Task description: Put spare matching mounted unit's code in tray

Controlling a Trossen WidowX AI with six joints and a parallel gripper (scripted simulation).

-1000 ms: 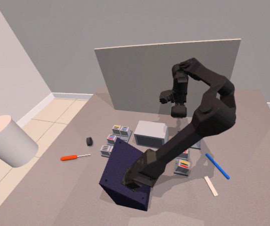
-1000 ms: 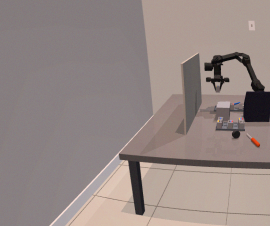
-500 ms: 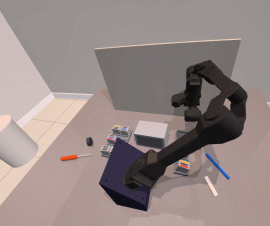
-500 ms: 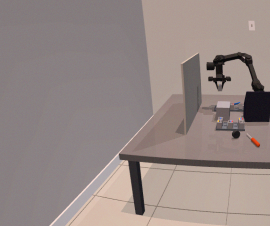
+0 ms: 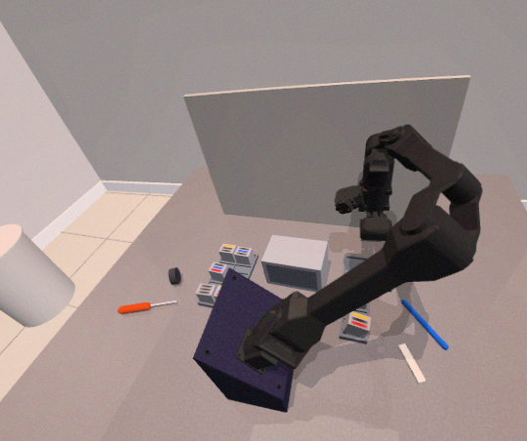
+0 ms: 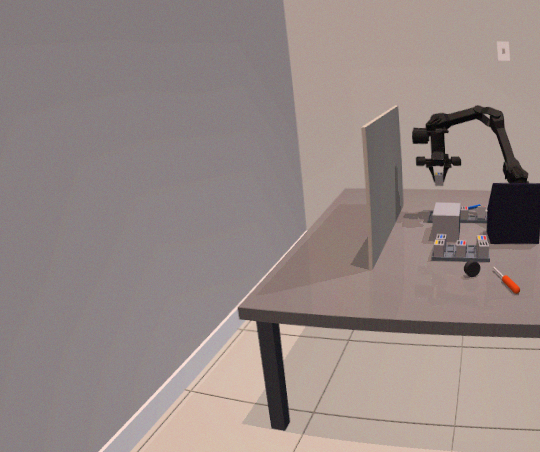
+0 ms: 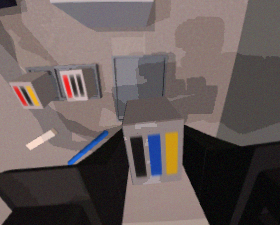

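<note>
The grey tray is 150 mm below my gripper tip. From my gripper tip the other things lie so: grey mounted unit (40 mm behind, 200 mm to the left, 100 mm below); blue marker pen (130 mm behind, 130 mm to the right, 150 mm below); grey board (190 mm ahead, 180 mm to the left, 70 mm above).
</note>
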